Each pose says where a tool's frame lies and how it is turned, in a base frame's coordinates. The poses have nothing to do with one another.
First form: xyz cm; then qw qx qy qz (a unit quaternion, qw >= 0).
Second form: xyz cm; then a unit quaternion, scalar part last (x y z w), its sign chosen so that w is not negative. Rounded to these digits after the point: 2 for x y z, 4 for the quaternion.
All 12 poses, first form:
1: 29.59 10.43 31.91 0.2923 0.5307 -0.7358 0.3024
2: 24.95 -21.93 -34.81 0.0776 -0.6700 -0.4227 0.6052
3: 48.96 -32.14 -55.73 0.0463 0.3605 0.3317 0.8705
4: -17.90 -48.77 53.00 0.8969 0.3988 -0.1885 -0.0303
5: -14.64 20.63 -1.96 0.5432 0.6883 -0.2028 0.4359
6: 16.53 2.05 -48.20 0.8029 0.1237 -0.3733 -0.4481
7: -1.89 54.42 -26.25 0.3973 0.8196 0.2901 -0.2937
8: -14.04 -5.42 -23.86 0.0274 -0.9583 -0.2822 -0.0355
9: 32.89 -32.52 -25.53 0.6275 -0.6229 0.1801 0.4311
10: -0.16 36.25 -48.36 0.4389 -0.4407 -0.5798 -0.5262
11: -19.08 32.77 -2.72 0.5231 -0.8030 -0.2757 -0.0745
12: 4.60 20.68 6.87 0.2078 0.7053 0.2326 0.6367
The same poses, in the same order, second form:
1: 29.59 10.43 31.91 0.5307 -0.7358 0.3024 0.2923
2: 24.95 -21.93 -34.81 -0.6700 -0.4227 0.6052 0.0776
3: 48.96 -32.14 -55.73 0.3605 0.3317 0.8705 0.0463
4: -17.90 -48.77 53.00 0.3988 -0.1885 -0.0303 0.8969
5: -14.64 20.63 -1.96 0.6883 -0.2028 0.4359 0.5432
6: 16.53 2.05 -48.20 0.1237 -0.3733 -0.4481 0.8029
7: -1.89 54.42 -26.25 0.8196 0.2901 -0.2937 0.3973
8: -14.04 -5.42 -23.86 -0.9583 -0.2822 -0.0355 0.0274
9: 32.89 -32.52 -25.53 -0.6229 0.1801 0.4311 0.6275
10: -0.16 36.25 -48.36 -0.4407 -0.5798 -0.5262 0.4389
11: -19.08 32.77 -2.72 -0.8030 -0.2757 -0.0745 0.5231
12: 4.60 20.68 6.87 0.7053 0.2326 0.6367 0.2078
